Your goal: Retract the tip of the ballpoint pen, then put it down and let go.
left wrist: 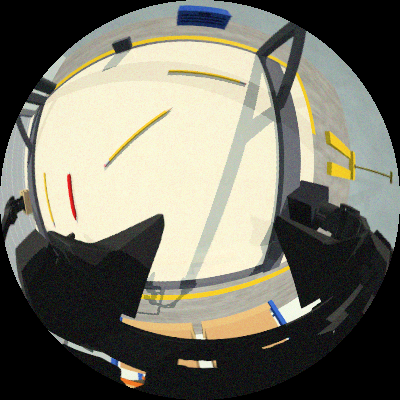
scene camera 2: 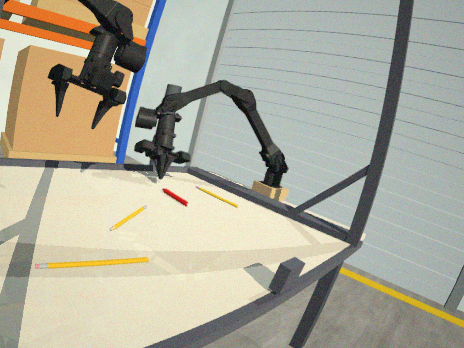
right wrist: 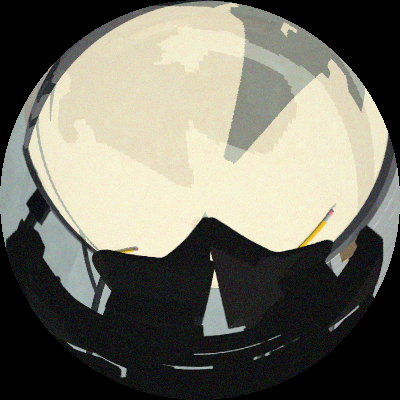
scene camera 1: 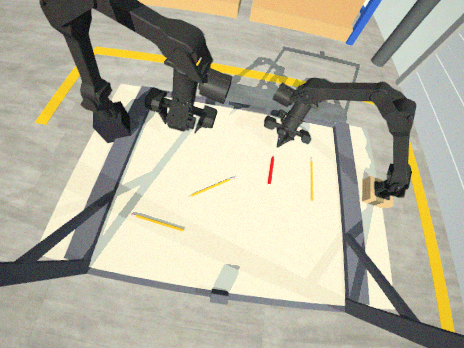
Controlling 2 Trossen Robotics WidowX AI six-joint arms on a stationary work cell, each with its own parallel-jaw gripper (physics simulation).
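Places are measured from the left arm's base along level axes (x ahead, y left, z up), in metres.
Pixels of known places: left gripper, fingertip midpoint: [left wrist: 222, 220] [scene camera 2: 75, 123]; right gripper, fingertip midpoint: [left wrist: 73, 233] [scene camera 2: 160, 179] [right wrist: 207, 222] [scene camera 1: 277, 147]; left arm's base at its link origin: [left wrist: 320, 212] [scene camera 1: 107, 113]; right arm's base at its link origin: [scene camera 2: 271, 185] [scene camera 1: 381, 190].
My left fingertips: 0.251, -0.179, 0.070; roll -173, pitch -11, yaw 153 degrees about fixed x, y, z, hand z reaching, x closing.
For each thing: its top centre in the pictures, then the offset to it from my left fingertips, as dx, dy, dz. Level surfaces: height alone.
- red ballpoint pen at its top centre: [scene camera 2: 175, 193] [left wrist: 68, 197] [scene camera 1: 271, 169] +0.304, -0.141, -0.162
- cream table top at its surface level: dz -0.176
- yellow pencil at its top centre: [scene camera 2: 216, 195] [left wrist: 46, 200] [scene camera 1: 312, 177] +0.457, -0.214, -0.170
- third pencil at its top centre: [scene camera 2: 95, 261] [left wrist: 209, 73] [scene camera 1: 156, 221] -0.148, -0.228, -0.170
The red ballpoint pen [scene camera 1: 271, 170] [scene camera 2: 175, 197] [left wrist: 71, 196] lies flat on the cream table top [scene camera 1: 250, 220] [scene camera 2: 210, 280] [left wrist: 200, 165]. Whether its tip is out is too small to tell. My right gripper [scene camera 1: 278, 145] [scene camera 2: 161, 177] [right wrist: 207, 222] is shut with nothing between its fingers. Its fingertips are above the table, near but apart from the pen's upper end in scene camera 1. The pen does not show in the right wrist view. My left gripper [scene camera 2: 76, 122] [left wrist: 222, 220] is open and empty, raised above the table's far side and away from the pen.
A yellow pencil [scene camera 1: 312, 179] [scene camera 2: 216, 196] [left wrist: 49, 199] lies to the pen's right in scene camera 1. Another pencil [scene camera 1: 212, 186] [scene camera 2: 128, 218] [left wrist: 136, 137] and a third pencil [scene camera 1: 159, 221] [scene camera 2: 92, 263] [left wrist: 207, 76] lie to its left. Dark frame rails [scene camera 1: 109, 181] edge the table.
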